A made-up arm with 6 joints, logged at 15 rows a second.
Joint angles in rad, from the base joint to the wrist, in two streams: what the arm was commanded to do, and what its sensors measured. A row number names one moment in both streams.
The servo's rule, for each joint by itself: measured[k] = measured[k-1] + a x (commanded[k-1-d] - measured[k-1]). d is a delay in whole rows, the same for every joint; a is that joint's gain. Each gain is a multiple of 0.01, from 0.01 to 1. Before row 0 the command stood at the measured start. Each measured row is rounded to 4 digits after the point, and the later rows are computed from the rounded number. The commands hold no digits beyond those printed.
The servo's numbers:
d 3
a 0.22 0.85 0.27 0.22 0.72 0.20
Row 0, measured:
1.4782, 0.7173, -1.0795, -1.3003, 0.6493, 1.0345
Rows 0 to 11, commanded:
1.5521, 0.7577, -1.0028, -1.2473, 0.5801, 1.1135
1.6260, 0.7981, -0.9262, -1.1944, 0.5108, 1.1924
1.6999, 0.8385, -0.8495, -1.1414, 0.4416, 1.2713
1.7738, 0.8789, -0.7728, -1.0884, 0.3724, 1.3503
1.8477, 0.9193, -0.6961, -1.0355, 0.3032, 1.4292
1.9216, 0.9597, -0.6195, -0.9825, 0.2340, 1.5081
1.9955, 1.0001, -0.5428, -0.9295, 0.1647, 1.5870
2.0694, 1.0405, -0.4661, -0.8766, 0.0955, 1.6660
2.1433, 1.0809, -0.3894, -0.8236, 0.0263, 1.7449
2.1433, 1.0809, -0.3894, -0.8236, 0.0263, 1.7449
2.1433, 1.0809, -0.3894, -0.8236, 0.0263, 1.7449
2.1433, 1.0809, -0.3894, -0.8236, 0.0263, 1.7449
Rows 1 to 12, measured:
1.4782, 0.7173, -1.0795, -1.3003, 0.6493, 1.0345
1.4782, 0.7173, -1.0795, -1.3003, 0.6493, 1.0345
1.4782, 0.7173, -1.0795, -1.3003, 0.6493, 1.0345
1.4945, 0.7516, -1.0588, -1.2886, 0.5995, 1.0503
1.5234, 0.7911, -1.0230, -1.2679, 0.5356, 1.0787
1.5622, 0.8314, -0.9762, -1.2401, 0.4679, 1.1172
1.6088, 0.8718, -0.9213, -1.2067, 0.3991, 1.1638
1.6614, 0.9122, -0.8605, -1.1690, 0.3301, 1.2169
1.7186, 0.9526, -0.7954, -1.1280, 0.2609, 1.2751
1.7795, 0.9930, -0.7272, -1.0843, 0.1916, 1.3375
1.8433, 1.0334, -0.6567, -1.0386, 0.1224, 1.4032
1.9093, 1.0738, -0.5845, -0.9913, 0.0532, 1.4715

